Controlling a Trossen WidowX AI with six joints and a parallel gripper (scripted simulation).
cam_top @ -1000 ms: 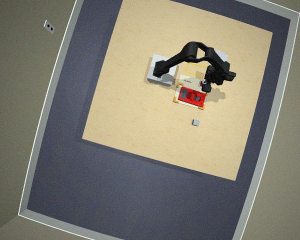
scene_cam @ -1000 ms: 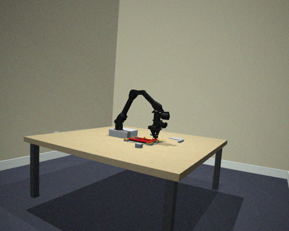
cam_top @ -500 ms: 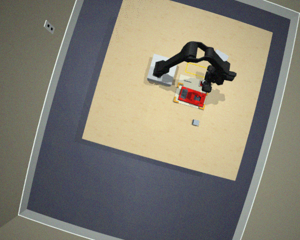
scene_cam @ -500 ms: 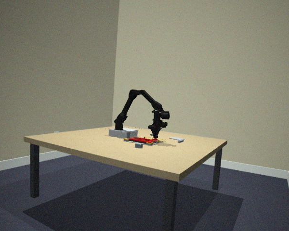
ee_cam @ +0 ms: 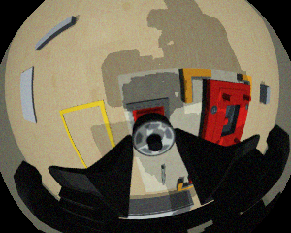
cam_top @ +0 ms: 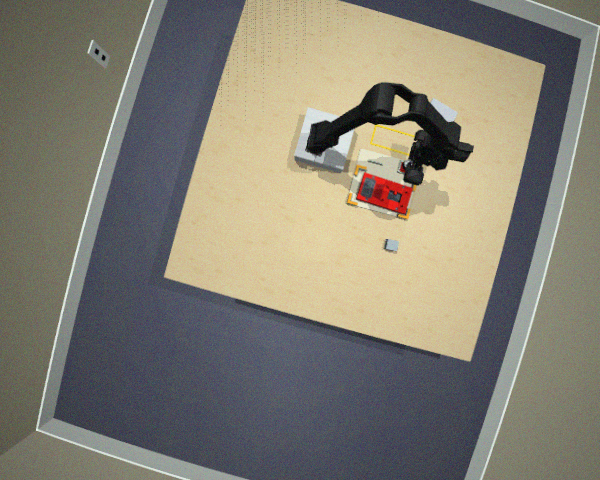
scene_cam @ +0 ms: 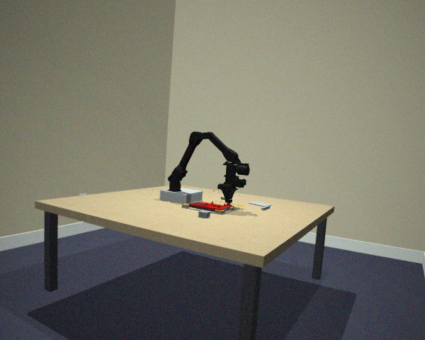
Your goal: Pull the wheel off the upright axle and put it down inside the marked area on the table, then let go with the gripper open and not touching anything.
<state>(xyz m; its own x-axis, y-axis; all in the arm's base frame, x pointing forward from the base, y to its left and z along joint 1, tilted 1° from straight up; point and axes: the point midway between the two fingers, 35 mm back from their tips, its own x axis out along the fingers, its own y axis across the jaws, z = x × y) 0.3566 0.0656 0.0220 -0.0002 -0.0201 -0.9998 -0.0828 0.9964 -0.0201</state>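
The wheel lies right at my gripper tip. Round my gripper tip: pale fixture board: 50 mm behind, 100 mm to the right, 30 mm below; upright axle: 10 mm below.
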